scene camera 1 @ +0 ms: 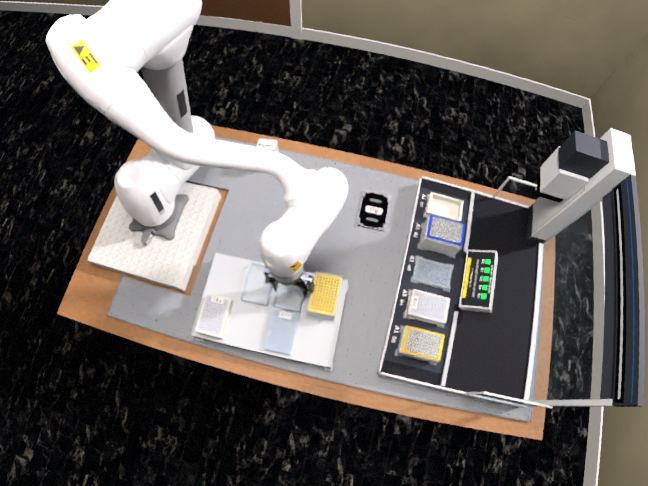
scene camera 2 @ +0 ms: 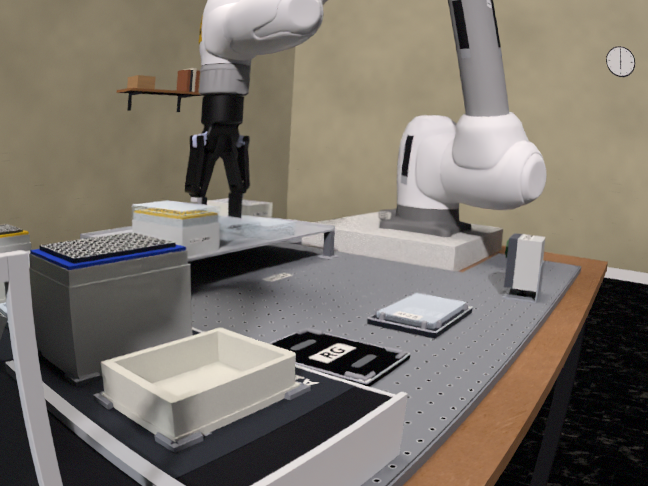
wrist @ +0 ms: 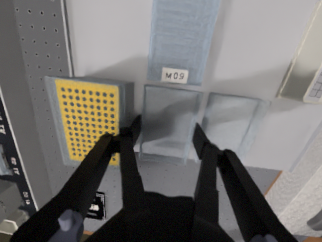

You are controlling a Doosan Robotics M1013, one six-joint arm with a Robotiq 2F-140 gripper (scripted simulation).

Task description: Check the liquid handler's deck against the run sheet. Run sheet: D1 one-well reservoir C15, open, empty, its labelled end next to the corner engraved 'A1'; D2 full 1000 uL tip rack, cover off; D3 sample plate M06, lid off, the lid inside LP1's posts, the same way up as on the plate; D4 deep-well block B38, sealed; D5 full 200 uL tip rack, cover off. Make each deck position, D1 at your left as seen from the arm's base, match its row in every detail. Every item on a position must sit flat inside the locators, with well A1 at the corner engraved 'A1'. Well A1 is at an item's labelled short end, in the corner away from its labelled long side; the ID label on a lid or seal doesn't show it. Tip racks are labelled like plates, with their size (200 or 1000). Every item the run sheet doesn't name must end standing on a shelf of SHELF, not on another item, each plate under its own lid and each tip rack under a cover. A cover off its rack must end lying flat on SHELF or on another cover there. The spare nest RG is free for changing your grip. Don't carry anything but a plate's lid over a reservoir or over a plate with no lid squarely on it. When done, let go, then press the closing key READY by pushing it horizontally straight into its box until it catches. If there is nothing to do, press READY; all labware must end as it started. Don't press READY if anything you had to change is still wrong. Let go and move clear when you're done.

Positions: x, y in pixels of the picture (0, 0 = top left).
Labels:
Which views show the clear tip rack cover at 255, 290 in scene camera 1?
Scene camera 1, scene camera 2 and the wrist view: all of them.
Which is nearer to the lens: the blue-rimmed tip rack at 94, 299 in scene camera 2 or the clear tip rack cover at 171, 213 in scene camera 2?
The blue-rimmed tip rack.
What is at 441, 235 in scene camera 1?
A blue-rimmed tip rack.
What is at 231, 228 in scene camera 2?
A clear tip rack cover.

